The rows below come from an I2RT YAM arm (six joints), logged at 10 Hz.
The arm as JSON. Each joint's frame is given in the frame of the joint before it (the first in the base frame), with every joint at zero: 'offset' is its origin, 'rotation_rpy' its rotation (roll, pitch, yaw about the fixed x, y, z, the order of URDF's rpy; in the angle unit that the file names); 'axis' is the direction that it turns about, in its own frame. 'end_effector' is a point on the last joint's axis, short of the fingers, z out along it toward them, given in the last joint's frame.
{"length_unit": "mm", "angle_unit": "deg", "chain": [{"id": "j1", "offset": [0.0, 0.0, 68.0], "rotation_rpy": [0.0, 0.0, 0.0], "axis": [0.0, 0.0, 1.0]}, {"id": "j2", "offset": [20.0, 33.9, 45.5], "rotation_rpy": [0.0, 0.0, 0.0], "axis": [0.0, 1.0, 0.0]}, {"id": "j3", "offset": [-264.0, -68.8, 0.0], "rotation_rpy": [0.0, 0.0, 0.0], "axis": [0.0, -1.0, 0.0]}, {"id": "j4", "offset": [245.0, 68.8, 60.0], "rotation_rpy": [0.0, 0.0, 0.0], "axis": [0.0, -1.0, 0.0]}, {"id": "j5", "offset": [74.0, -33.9, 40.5], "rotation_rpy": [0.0, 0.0, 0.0], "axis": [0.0, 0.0, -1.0]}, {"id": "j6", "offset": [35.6, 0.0, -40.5], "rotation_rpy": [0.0, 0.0, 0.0], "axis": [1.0, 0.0, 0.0]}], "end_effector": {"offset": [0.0, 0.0, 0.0], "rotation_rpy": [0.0, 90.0, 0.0]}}
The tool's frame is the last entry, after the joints.
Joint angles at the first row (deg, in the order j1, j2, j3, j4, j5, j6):
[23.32, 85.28, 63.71, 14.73, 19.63, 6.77]
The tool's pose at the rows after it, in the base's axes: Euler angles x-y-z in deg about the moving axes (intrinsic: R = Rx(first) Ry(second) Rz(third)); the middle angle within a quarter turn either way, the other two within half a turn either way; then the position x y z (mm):
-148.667 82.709 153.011 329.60 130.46 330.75
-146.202 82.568 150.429 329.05 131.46 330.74
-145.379 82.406 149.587 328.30 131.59 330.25
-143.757 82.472 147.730 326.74 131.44 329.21
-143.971 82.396 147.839 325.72 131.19 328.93
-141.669 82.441 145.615 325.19 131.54 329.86
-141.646 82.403 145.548 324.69 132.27 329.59
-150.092 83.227 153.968 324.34 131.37 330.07
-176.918 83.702 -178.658 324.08 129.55 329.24
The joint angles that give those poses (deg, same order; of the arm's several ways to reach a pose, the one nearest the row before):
[23.52, 85.10, 63.73, 14.76, 19.60, 6.78]
[23.69, 85.06, 63.66, 14.85, 19.42, 6.64]
[23.75, 84.93, 63.46, 14.85, 19.30, 6.64]
[23.82, 84.62, 62.87, 15.33, 19.24, 6.34]
[23.85, 84.40, 62.64, 15.25, 19.25, 6.26]
[23.93, 84.29, 62.65, 15.37, 19.12, 6.25]
[24.08, 84.26, 62.58, 15.38, 19.24, 6.23]
[24.10, 84.16, 62.57, 15.32, 20.60, 6.26]
[24.13, 84.12, 62.58, 14.67, 23.64, 7.21]

